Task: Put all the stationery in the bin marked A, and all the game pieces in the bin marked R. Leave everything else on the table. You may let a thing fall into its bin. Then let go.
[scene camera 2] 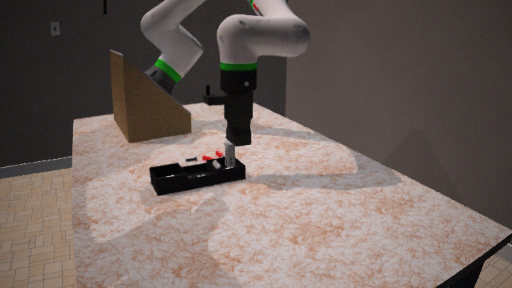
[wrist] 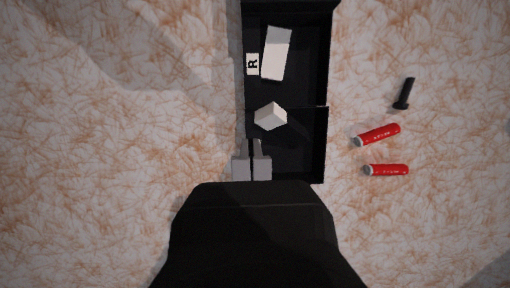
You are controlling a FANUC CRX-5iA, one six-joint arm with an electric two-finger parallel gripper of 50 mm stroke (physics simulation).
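Places are measured from the arm's base along level axes (x ahead, y left, z up), in millimetres.
Where they show: gripper, fingertip midpoint: [scene camera 2: 230, 165] [wrist: 250, 149]; arm's base, link origin: [scene camera 2: 155, 85].
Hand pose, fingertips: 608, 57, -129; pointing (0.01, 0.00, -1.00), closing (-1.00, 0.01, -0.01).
Each offset is from my fingertips to the top centre of the thing, as dx, dy, dz. Level surfaces: height alone.
A black three-part tray @(-38, -82, +2) [scene camera 2: 172, 186] [wrist: 326, 145] has a middle compartment marked R in the wrist view. In that compartment lies an oblong white block @(-30, -94, -31) [wrist: 276, 61] with a greyer end. A white cube @(-35, -19, +17) [scene camera 2: 216, 163] [wrist: 270, 116] sits tilted at the divider between the R compartment and the compartment nearest the gripper; I cannot tell which side bears it. My gripper [scene camera 2: 230, 165] [wrist: 250, 149] is shut and empty, pointing down at the label side of the nearest compartment, close to the cube. No A label shows in the wrist view; the gripper covers part of that compartment.
Two red batteries @(-154, -2, -30) [wrist: 378, 134] @(-173, +44, -30) [wrist: 387, 169] and a black bolt @(-185, -50, -31) [scene camera 2: 191, 159] [wrist: 405, 93] lie on the table @(dz -45) [scene camera 2: 310, 230] [wrist: 125, 210] beside the tray's far long side. A brown wedge-shaped stand [scene camera 2: 150, 110] stands at the back left of the table, under the arm's base.
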